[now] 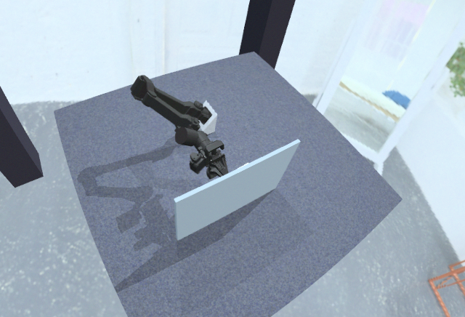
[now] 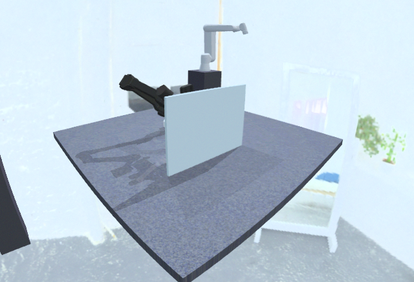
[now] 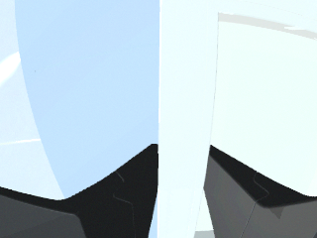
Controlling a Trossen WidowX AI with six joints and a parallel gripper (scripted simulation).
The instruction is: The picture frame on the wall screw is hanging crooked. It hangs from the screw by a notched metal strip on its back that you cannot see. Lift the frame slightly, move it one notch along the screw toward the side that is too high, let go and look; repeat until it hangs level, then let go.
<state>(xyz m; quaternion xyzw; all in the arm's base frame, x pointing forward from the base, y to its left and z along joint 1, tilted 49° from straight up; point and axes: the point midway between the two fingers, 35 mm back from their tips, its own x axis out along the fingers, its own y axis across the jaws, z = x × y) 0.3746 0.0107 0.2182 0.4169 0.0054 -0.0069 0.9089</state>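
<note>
The picture frame lies 50 mm below my gripper tip, 10 mm to the left of it and 10 mm ahead of it. Also, from my gripper tip: wall panel 70 mm below, 30 mm to the left, 20 mm ahead.
</note>
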